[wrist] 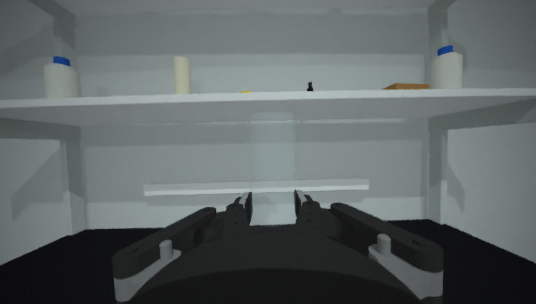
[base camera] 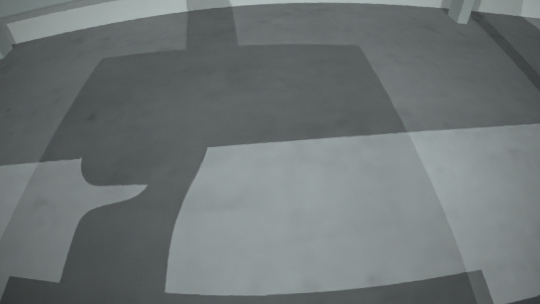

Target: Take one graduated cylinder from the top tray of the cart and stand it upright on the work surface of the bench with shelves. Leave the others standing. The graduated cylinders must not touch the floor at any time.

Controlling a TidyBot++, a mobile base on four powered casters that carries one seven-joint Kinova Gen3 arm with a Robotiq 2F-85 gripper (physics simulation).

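Frame: origin at the arm's base, x right, y ahead, z up, level; millimetres.
Seen in the pictures: gripper, between the fingertips: [wrist: 273, 200].
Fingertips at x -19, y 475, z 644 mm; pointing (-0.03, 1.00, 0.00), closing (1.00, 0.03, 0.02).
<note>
A point is followed by its place in that frame.
A clear, see-through graduated cylinder [wrist: 272, 150] @(x -17, y 445, z 695 mm) stands upright between the fingertips in the wrist view, its upper part rising above them. My gripper [wrist: 273, 200] @(x -19, y 475, z 644 mm) is shut on it. The bench's black work surface [wrist: 480, 255] @(x 569, y 799, z 366 mm) shows on both sides behind the gripper. The cylinder's lower end is hidden behind the gripper body, so I cannot tell whether it touches the surface. The cart and the other cylinders do not show in these views.
The bench shelf [wrist: 340, 102] crosses above the work surface, bearing white bottles with blue caps [wrist: 61, 80] @(x -678, y 776, z 920 mm) [wrist: 446, 70] @(x 513, y 846, z 918 mm), a cream cylinder [wrist: 182, 75] @(x -320, y 836, z 939 mm), a small black-topped item [wrist: 310, 87] @(x 104, y 886, z 897 mm) and a brown box [wrist: 407, 86] @(x 350, y 787, z 854 mm). A white bar [wrist: 200, 189] @(x -322, y 933, z 535 mm) runs along the back. Bench legs [base camera: 461, 11] @(x 597, y 947, z -356 mm) stand beyond the floor [base camera: 320, 215] @(x 67, y 321, z -396 mm).
</note>
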